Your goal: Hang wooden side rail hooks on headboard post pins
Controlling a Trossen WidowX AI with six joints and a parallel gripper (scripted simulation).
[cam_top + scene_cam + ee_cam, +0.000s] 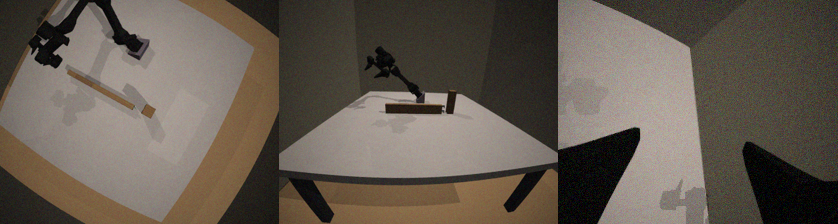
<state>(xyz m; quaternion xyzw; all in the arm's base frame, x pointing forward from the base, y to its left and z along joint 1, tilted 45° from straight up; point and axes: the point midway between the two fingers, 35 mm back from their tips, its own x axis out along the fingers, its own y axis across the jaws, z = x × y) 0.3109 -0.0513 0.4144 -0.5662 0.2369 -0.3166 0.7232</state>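
Right now the headboard post is 58 cm to the left of my gripper tip, 19 cm below it and 8 cm behind it.
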